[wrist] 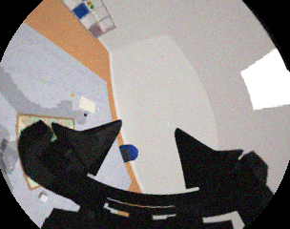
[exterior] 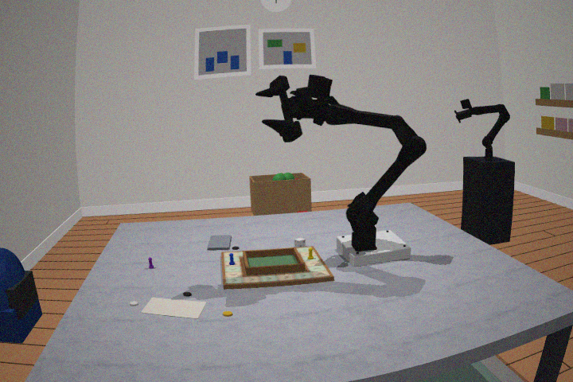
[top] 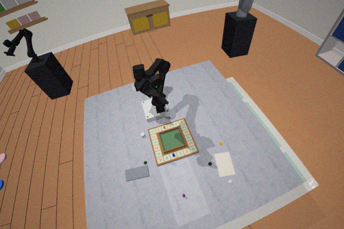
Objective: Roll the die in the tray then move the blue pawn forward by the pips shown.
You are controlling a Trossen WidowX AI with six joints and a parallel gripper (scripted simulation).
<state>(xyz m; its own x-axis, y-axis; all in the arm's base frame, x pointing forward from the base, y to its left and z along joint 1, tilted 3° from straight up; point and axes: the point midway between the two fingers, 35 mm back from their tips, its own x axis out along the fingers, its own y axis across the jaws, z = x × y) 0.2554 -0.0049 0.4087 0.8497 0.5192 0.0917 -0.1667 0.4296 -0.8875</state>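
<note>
My gripper tip is 430 mm above the white die, 200 mm to the left of it and 110 mm past it. Also, from my gripper tip: yellow pawn: 420 mm below, 130 mm behind, 40 mm to the right; green felt tray: 440 mm below, 20 mm behind, 10 mm to the right; blue pawn: 420 mm below, 100 mm ahead, 20 mm to the right.
</note>
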